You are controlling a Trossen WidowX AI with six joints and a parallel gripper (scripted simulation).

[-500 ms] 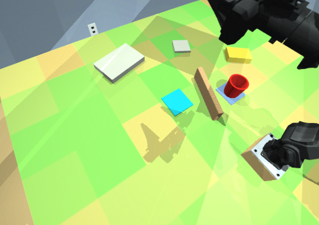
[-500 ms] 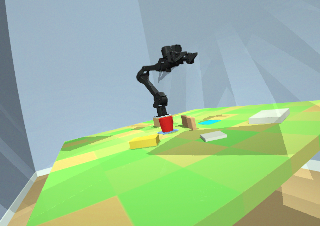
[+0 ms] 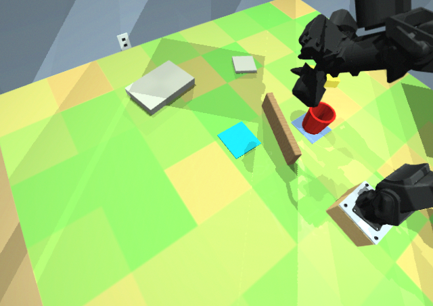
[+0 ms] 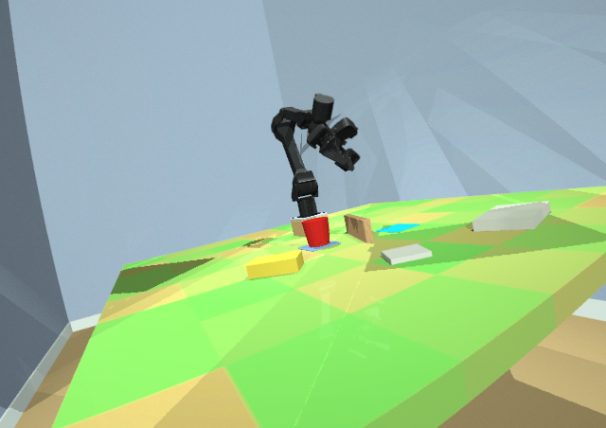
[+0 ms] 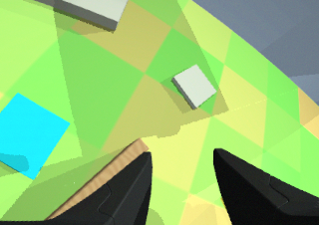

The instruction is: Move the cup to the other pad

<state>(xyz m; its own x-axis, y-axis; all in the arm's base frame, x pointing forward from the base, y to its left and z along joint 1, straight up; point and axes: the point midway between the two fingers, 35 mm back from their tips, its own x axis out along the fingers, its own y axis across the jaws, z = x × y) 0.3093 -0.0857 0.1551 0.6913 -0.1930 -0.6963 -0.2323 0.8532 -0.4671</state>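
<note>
The red cup is 16 cm below my gripper tip, 11 cm behind it and 6 cm to the right of it. The rest, counted from my gripper tip: brown wooden block (18 cm below, 5 cm behind, 4 cm to the left); then light blue pad (20 cm below, 11 cm behind, 6 cm to the right); then cyan pad (20 cm below, 14 cm to the left, 1 cm ahead).
</note>
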